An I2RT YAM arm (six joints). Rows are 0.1 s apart.
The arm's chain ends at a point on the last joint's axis. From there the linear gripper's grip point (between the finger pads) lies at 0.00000 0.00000 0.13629 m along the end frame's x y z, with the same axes.
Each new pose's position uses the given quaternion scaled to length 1; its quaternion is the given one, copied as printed.
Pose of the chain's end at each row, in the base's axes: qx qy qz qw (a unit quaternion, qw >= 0); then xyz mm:
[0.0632 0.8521 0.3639 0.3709 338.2 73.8 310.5]
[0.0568 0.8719 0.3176 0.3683 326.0 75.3 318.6]
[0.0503 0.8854 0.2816 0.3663 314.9 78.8 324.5]
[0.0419 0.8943 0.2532 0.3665 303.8 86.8 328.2]
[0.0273 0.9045 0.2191 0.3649 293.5 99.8 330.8]
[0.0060 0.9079 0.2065 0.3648 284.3 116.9 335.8]
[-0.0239 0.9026 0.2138 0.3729 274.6 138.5 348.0]
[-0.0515 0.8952 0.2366 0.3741 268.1 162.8 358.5]
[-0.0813 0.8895 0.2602 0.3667 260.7 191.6 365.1]
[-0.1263 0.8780 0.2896 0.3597 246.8 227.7 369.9]
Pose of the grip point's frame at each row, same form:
[0.0632 0.8521 0.3639 0.3709 430.6 151.9 247.8]
[0.0568 0.8719 0.3176 0.3683 418.5 145.1 246.8]
[0.0503 0.8854 0.2816 0.3663 407.2 141.7 246.4]
[0.0419 0.8943 0.2532 0.3665 396.0 144.3 246.0]
[0.0273 0.9045 0.2191 0.3649 385.1 151.1 243.9]
[0.0060 0.9079 0.2065 0.3648 374.9 167.4 247.4]
[-0.0239 0.9026 0.2138 0.3729 364.9 193.5 262.1]
[-0.0515 0.8952 0.2366 0.3741 356.1 225.8 275.6]
[-0.0813 0.8895 0.2602 0.3667 343.8 262.8 283.9]
[-0.1263 0.8780 0.2896 0.3597 322.9 309.4 291.7]

